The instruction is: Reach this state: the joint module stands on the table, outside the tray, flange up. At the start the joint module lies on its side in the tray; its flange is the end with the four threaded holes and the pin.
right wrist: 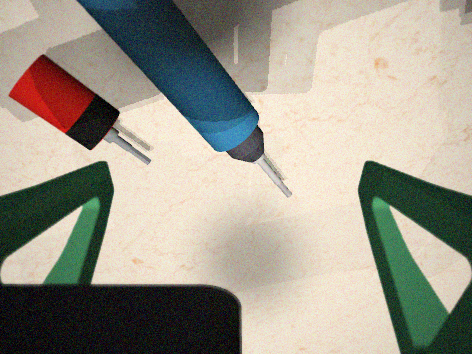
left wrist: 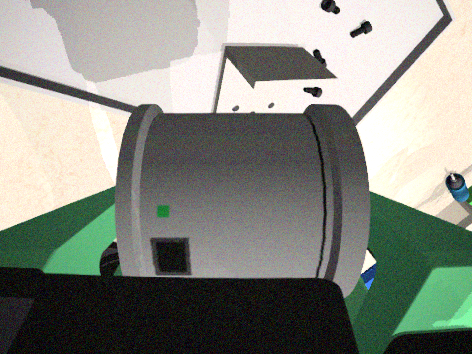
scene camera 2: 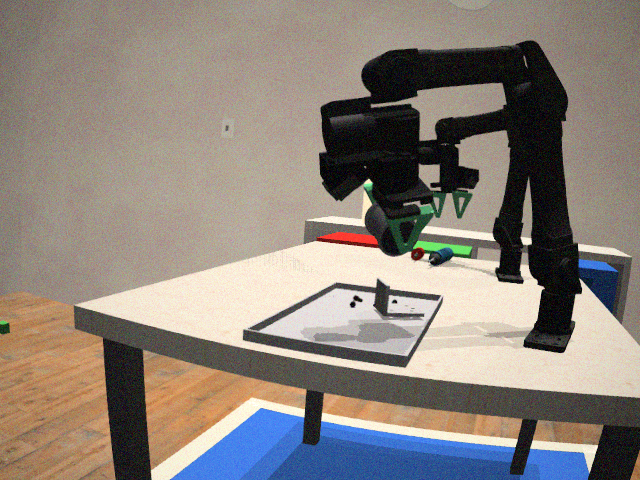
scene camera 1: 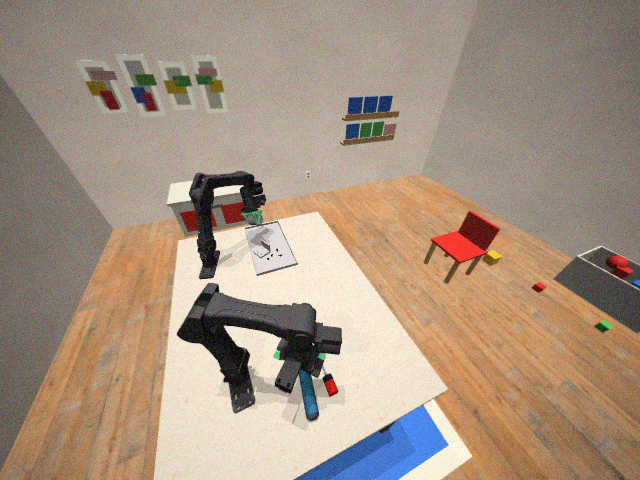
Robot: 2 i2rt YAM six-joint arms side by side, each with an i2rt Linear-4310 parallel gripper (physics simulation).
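Frame: origin at the left arm's base, x ahead, y left, z up, level; metres.
Seen in the pictures: left gripper, fingertip midpoint: (left wrist: 237, 178) (scene camera 2: 396, 240) (scene camera 1: 255, 224); right gripper, fingertip midpoint: (right wrist: 235, 175) (scene camera 2: 448, 218); left arm's base, link origin: (left wrist: 115, 260) (scene camera 2: 551, 335) (scene camera 1: 210, 264); right arm's base, link origin: (scene camera 2: 508, 276) (scene camera 1: 239, 377).
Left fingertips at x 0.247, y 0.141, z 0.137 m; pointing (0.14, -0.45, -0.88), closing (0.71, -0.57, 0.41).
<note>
Pixels of each thing's top centre, then the offset from my left fingertips to it. "*": a spot on its surface instead. Level surfaces: height alone.
- grey cylindrical joint module, top centre: (left wrist: 313, 324) (scene camera 2: 393, 197) (scene camera 1: 254, 213) 0.004 m ahead, 0.016 m left, 0.064 m up
- tray, top centre: (left wrist: 252, 6) (scene camera 2: 363, 310) (scene camera 1: 268, 243) 0.060 m ahead, 0.030 m right, 0.121 m down
- table, surface height: 0.137 m down
- blue driver, surface spot: (right wrist: 175, 70) * 0.196 m ahead, 0.787 m right, 0.096 m down
- shorter red driver, top centre: (right wrist: 87, 134) (scene camera 2: 417, 248) (scene camera 1: 328, 376) 0.271 m ahead, 0.781 m right, 0.103 m down
The grey cylindrical joint module (scene camera 2: 379, 228) (left wrist: 240, 175) is held in the air between the green fingers of my left gripper (scene camera 2: 397, 232) (scene camera 1: 253, 217), which is shut on it. It is well above the tray (scene camera 2: 325, 348) (scene camera 1: 277, 269) (left wrist: 405, 69) and the table, tilted in the scene camera 2 view. Its side, with a green square and a dark port, faces the left wrist camera. The flange's holes and pin do not show. My right gripper (right wrist: 235, 175) (scene camera 2: 449, 214) is open and empty above the table (right wrist: 320, 215), near two drivers.
An L-shaped bracket (scene camera 2: 381, 297) (left wrist: 280, 65) and several black screws lie in the tray. A blue driver (scene camera 1: 308, 395) (right wrist: 175, 70) and a shorter red driver (scene camera 1: 330, 385) (right wrist: 55, 97) lie on the table near my right gripper.
</note>
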